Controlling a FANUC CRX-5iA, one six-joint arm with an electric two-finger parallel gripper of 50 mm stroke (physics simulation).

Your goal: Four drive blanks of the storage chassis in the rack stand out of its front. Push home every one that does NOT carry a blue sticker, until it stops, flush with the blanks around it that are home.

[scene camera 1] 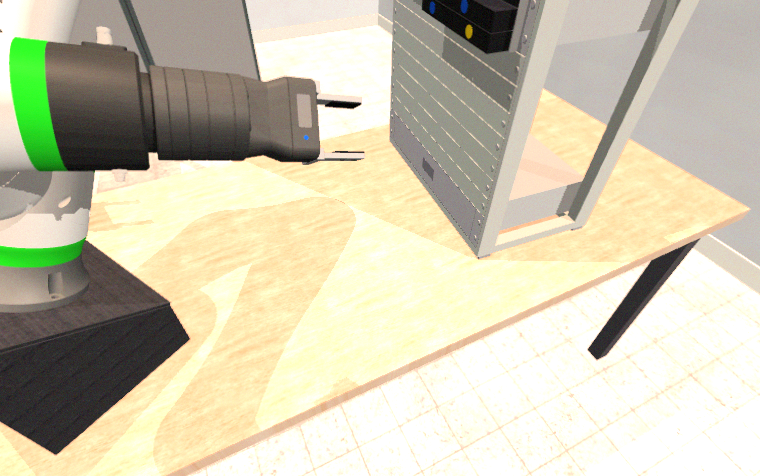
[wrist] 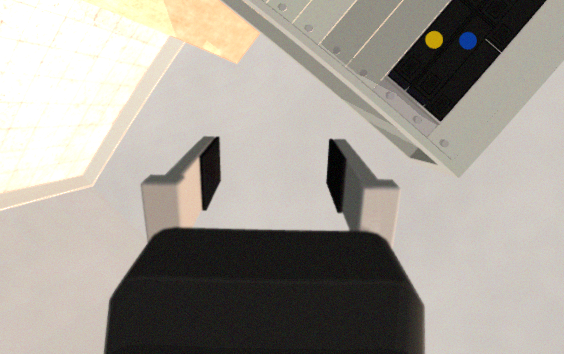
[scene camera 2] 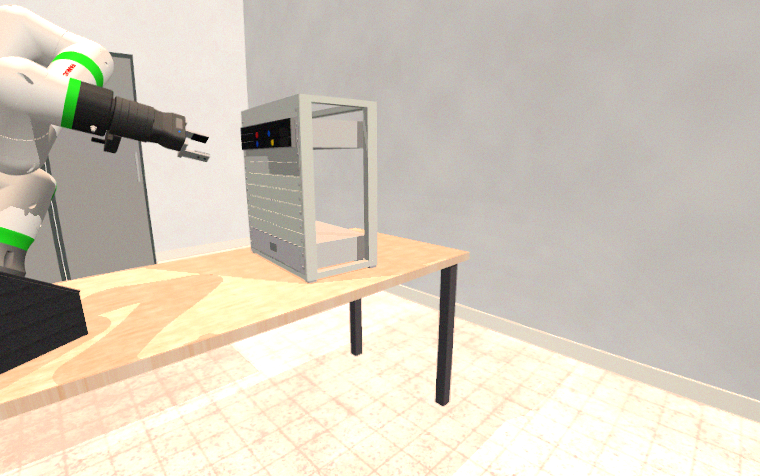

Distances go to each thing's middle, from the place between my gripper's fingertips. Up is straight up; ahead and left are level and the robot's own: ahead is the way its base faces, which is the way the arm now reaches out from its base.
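Grey rack [scene camera 1: 460, 118]: 13 cm below my hand, 35 cm ahead, 41 cm to the left.
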